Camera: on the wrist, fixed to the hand. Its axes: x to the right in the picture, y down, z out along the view.
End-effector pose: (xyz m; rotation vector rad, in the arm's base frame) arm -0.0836 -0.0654 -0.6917 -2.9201 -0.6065 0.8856
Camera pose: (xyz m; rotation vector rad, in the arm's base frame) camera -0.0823 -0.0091 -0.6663 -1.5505 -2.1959 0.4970
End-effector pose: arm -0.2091 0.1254 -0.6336 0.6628 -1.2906 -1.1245
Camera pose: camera -0.1994 0.0923 -0.6849 1.7392 -0.5704 -2.2461
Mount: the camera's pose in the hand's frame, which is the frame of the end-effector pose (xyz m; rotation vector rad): 0.0087 -0.0551 -0.0266 -0.0167 0.0408 -1.5091
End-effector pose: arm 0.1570 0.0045 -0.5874 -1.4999 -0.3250 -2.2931
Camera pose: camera 0.1080 0.0421 -0.5894 0.7407 1.1018 1.8407
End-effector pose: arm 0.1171 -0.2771 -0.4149 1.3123 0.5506 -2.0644
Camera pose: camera 0.0933 -0.2230 -0.4330 -0.6116 -1.3327 2.0418
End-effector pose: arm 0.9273 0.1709 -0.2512 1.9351 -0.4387 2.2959
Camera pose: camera 0.9151 0.2301 -0.2383 1.2902 0.7677 1.2338
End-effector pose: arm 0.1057 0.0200 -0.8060 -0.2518 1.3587 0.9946
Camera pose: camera 0.1256 -0.0265 -0.8415 -1.0963 0.8025 -0.2796
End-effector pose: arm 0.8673 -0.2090 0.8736 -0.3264 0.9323 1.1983
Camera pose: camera 0.9054 -0.2415 0.8375 -0.8559 0.4472 -0.1964
